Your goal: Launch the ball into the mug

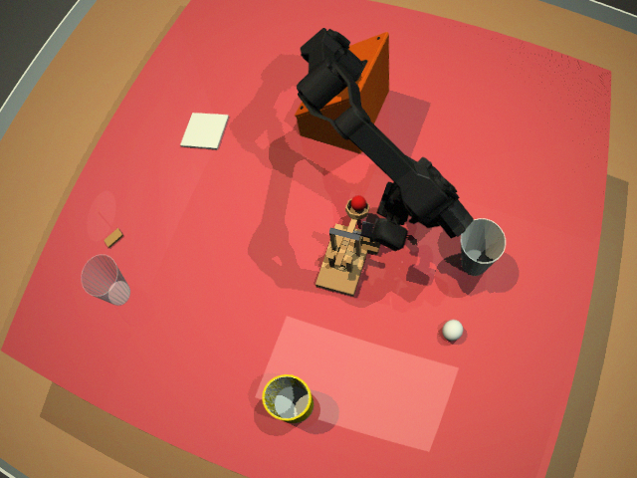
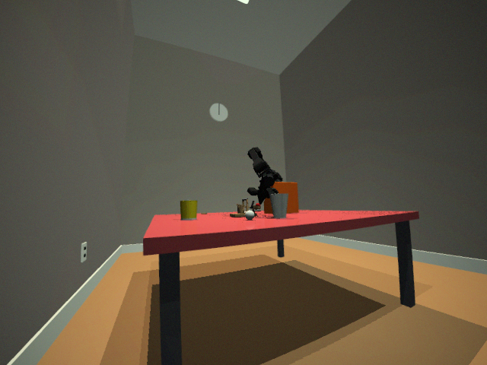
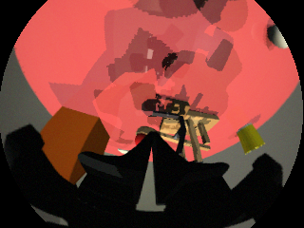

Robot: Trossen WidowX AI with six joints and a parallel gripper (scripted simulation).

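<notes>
My gripper tip is 1 cm past the red ball, 5 cm to the left of it and 1 cm above it. The rest, counted from my gripper tip: white ball: 17 cm ahead, 23 cm to the left, 5 cm below; wooden catapult: 6 cm ahead, 2 cm to the right, 2 cm below; yellow mug: 42 cm ahead, 1 cm to the right, 4 cm below.
</notes>
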